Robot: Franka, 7 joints.
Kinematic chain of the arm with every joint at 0, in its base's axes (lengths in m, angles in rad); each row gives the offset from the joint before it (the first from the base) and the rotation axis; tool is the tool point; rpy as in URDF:
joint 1: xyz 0 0 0.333 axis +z
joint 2: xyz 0 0 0 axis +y
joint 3: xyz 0 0 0.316 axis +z
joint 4: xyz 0.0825 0 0 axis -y
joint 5: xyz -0.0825 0 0.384 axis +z
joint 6: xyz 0 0 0 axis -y
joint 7: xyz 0.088 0 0 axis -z
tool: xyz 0 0 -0.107 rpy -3.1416 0 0
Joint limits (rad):
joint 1: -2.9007..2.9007
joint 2: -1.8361..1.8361
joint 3: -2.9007..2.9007
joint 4: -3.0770..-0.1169
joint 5: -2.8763..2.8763
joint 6: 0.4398..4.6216
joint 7: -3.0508..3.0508
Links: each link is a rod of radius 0.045 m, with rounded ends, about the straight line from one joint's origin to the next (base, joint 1, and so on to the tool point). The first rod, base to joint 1, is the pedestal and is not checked.
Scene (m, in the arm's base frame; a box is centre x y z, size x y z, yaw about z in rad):
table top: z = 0
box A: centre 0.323 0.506 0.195 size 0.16 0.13 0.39 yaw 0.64
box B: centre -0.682 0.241 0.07 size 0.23 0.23 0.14 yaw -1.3
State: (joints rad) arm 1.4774 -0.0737 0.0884 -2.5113 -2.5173 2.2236 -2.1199
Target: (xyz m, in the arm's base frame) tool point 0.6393 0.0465 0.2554
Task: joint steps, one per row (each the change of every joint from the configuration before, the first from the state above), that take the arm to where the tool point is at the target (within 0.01 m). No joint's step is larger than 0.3 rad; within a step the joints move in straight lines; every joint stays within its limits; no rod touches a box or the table.
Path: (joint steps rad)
1: -0.0611 -0.0946 -0.0127 0.1455 -0.0718 0.0996 0.2446
2: -0.0611 -0.0946 -0.0127 0.1456 -0.0718 0.0996 0.2446
3: -0.0611 -0.0946 -0.0126 0.1455 -0.0718 0.0996 0.2445
4: -0.0611 -0.0946 -0.0127 0.1455 -0.0718 0.0996 0.2446
5: -0.0611 -0.0946 -0.0127 0.1456 -0.0718 0.0996 0.2446
6: -0.1139 0.2213 -0.1093 -0.0370 0.0701 -0.1224 -0.2446
7: -0.1139 0.2213 -0.1092 -0.0370 0.0702 -0.1225 -0.2446
8: -0.1139 0.2213 -0.1093 -0.0370 0.0701 -0.1224 -0.2445
9: -0.1139 0.2213 -0.1092 -0.0370 0.0702 -0.1224 -0.2446
10: -0.1139 0.2213 -0.1093 -0.0369 0.0701 -0.1224 -0.2446

